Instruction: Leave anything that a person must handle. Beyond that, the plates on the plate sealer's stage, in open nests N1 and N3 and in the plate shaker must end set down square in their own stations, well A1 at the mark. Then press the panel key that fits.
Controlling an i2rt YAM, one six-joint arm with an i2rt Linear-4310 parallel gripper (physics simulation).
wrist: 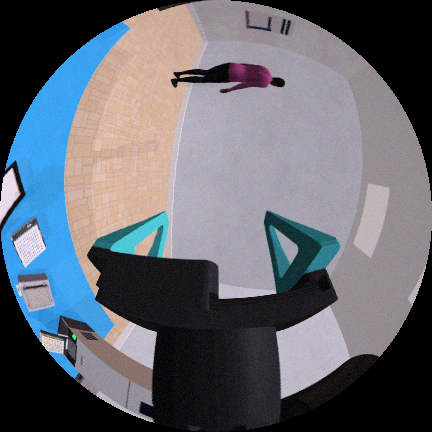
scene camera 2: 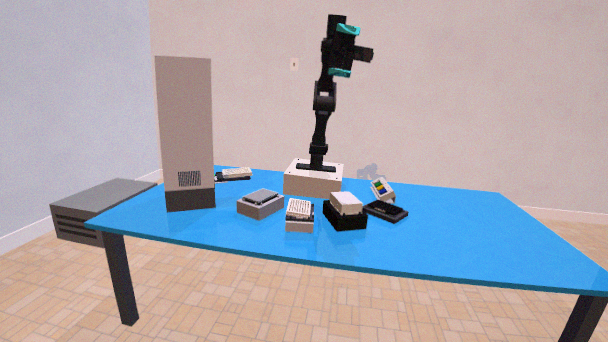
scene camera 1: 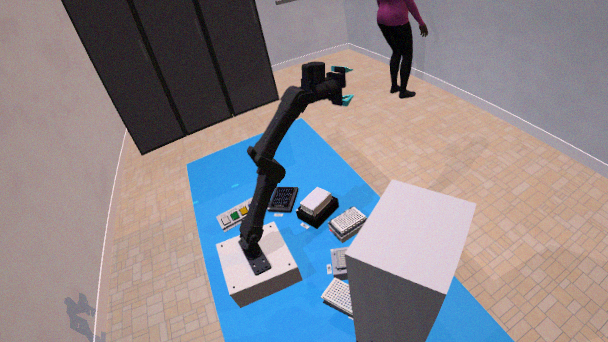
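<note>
My gripper (scene camera 1: 349,83) (scene camera 2: 345,51) (wrist: 215,216) is open and empty, high above the table. A pale block-like plate or stack (scene camera 1: 316,200) (scene camera 2: 346,202) sits on a black station. A white plate (scene camera 1: 349,219) (scene camera 2: 300,208) (wrist: 29,245) rests on a pale station and looks tilted in scene camera 2. A grey station (scene camera 2: 260,206) (wrist: 35,278) holds a low plate. Another white plate (scene camera 1: 339,295) (scene camera 2: 236,173) (wrist: 53,343) lies near the tower. A dark plate (scene camera 1: 284,198) sits in a flat black nest. The key panel (scene camera 1: 225,220) (scene camera 2: 382,189) is partly behind the arm in scene camera 1. Station labels and A1 marks are unreadable.
A tall white tower (scene camera 1: 410,232) (scene camera 2: 185,120) stands on the blue table (scene camera 1: 227,175) (scene camera 2: 450,245) and hides part of two stations in scene camera 1. A person in pink (scene camera 1: 395,15) (wrist: 248,73) stands on the floor beyond the table. A grey box (scene camera 2: 102,197) stands beside the table.
</note>
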